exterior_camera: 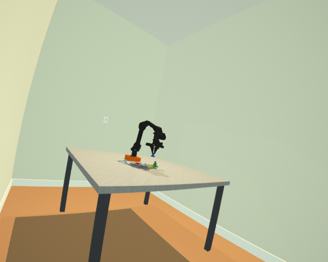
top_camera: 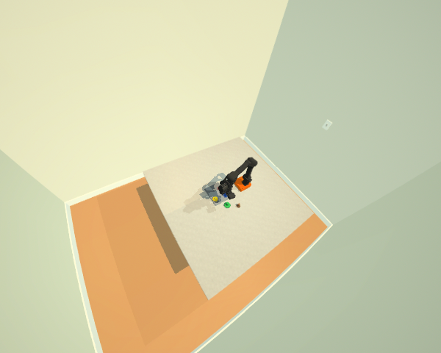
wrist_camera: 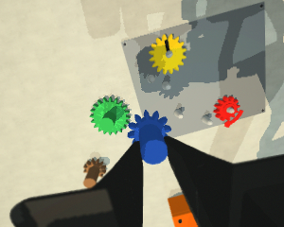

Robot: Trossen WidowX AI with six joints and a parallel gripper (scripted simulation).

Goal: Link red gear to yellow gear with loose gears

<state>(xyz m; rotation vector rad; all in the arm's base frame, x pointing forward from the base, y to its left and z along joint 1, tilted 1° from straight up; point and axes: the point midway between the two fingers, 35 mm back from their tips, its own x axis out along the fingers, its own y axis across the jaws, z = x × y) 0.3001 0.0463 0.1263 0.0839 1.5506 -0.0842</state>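
The red gear is 130 mm to the right of my gripper tip, 110 mm below it and 40 mm behind it. From my gripper tip the other things lie so: green gear 110 mm below, 60 mm to the left; then blue gear 10 mm below; then brown gear 120 mm to the left, 110 mm below, 90 mm behind.
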